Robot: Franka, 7 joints.
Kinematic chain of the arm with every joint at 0, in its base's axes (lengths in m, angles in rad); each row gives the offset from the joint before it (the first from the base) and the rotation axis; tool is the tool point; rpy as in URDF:
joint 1: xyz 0 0 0.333 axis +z
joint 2: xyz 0 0 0 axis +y
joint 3: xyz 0 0 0.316 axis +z
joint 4: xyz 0.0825 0 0 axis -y
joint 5: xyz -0.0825 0 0.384 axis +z
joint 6: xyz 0 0 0 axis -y
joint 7: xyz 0.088 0 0 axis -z
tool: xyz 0 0 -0.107 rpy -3.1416 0 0
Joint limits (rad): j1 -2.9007..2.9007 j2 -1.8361..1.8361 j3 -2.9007..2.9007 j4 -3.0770..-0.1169 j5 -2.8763..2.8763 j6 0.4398..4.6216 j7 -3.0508..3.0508
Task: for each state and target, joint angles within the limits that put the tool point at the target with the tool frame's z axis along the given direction. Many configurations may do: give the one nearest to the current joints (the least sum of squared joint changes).
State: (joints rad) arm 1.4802 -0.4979 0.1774 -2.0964 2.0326 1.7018 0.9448
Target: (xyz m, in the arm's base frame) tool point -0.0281 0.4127 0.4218 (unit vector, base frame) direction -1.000 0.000 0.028
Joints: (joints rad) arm 1.3279 -0.2315 0.0134 -2.5001 1.4455 1.3752 0.9448
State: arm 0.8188 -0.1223 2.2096 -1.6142 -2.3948 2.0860 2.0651
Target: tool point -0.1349 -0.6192 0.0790 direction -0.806 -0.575 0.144
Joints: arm 1.6893 -0.9297 2.9007 -1.7988 -2.1622 1.8297 2.0651
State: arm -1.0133 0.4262 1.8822 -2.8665 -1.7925 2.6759 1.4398
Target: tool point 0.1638 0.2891 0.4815 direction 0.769 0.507 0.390
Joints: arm -1.4113 1.0144 2.5736 -2.9323 -2.6832 1.8751 1.4398
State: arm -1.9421 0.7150 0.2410 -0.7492 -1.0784 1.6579 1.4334
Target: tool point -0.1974 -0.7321 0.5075 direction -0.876 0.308 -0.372
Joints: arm -1.6998 0.9858 0.0661 -0.5128 -1.2512 1.3195 1.4334
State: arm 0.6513 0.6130 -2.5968 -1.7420 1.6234 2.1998 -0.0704
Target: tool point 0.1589 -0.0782 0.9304 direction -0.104 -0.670 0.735
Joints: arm 0.4963 1.3913 -2.7954 -1.9166 1.8162 2.8944 -0.0704
